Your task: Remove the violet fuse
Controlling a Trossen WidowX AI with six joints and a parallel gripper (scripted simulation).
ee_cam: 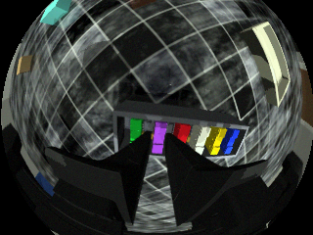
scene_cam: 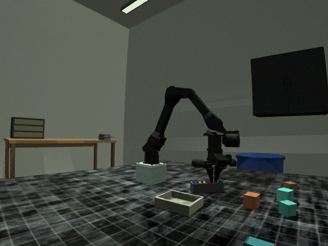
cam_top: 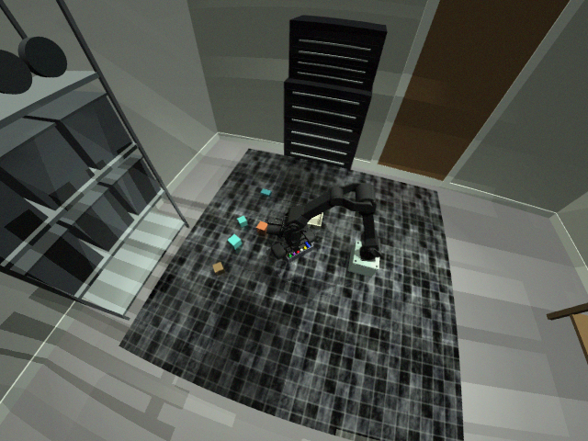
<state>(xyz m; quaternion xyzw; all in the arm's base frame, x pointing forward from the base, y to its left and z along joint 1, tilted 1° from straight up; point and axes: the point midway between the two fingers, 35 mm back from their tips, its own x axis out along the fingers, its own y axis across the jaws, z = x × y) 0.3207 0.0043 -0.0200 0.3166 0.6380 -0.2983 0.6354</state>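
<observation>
Right now the violet fuse is 1 cm below my gripper tip. Round my gripper tip: cream tray (6 cm behind, 22 cm to the right, 3 cm below).
</observation>
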